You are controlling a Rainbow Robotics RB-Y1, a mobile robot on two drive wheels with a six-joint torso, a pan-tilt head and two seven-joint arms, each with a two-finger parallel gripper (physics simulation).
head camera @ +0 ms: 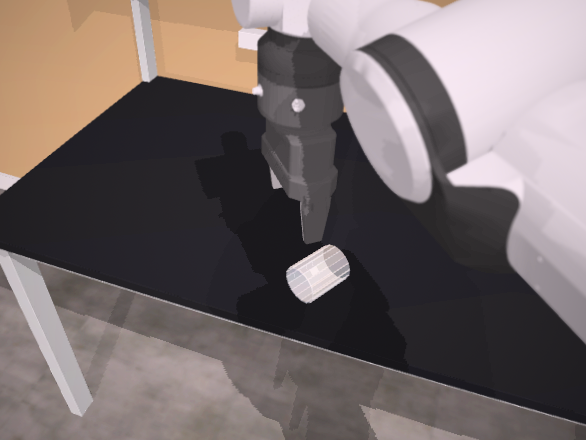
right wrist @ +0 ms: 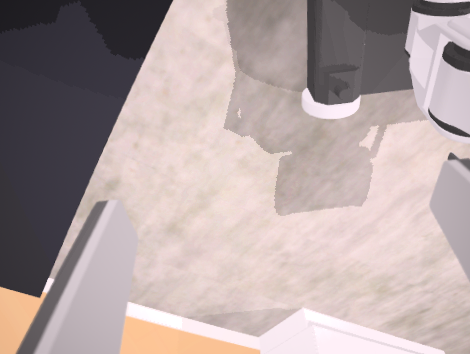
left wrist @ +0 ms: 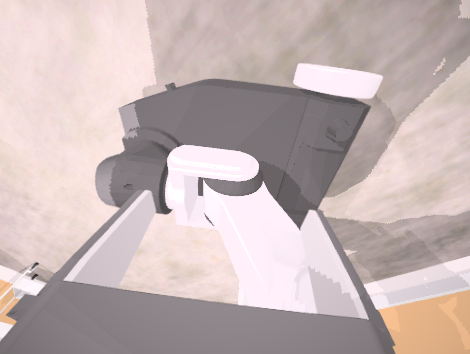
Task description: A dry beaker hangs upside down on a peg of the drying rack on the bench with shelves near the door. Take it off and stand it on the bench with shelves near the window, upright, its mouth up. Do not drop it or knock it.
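Places are measured from the robot's base along level axes (x right, y ahead, z up), in millimetres.
Where they show: left gripper, fingertip midpoint: [left wrist: 228,210]; right gripper, fingertip midpoint: [head camera: 295,211] [right wrist: 281,201].
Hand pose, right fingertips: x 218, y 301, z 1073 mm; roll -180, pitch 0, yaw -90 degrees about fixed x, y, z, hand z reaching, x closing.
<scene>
Things, the pixels of their top centre, and the offset from my right fingertips. "pt": a spot on its surface instead. Level surfaces: height alone.
- clear beaker, top centre: [head camera: 319,259] dz -241, dx +108, dy +131 mm
- black bench top, surface height: dz -311 mm
- bench leg, surface spot: [head camera: 50,330] pt dz -675, dx -433, dy +502 mm
The clear beaker [head camera: 318,274] lies on its side on the black bench top [head camera: 125,215] [right wrist: 45,165] in the head view, near the front edge. It is not held; which end is its mouth I cannot tell. My right gripper [head camera: 295,215] [right wrist: 281,201] is open and empty, fingers pointing down, above the bench and a little behind the beaker in the picture. The beaker does not show in the right wrist view. My left gripper [left wrist: 228,210] is open and empty, over the floor and the robot's own base. The drying rack and its peg do not show.
A bench leg [head camera: 50,330] stands at the front left, and a grey upright [head camera: 144,40] rises at the back left corner. An orange wall [head camera: 65,95] stands behind. My right arm [head camera: 480,75] covers the upper right. The robot's dark base [left wrist: 240,120] [right wrist: 335,45] stands on the floor.
</scene>
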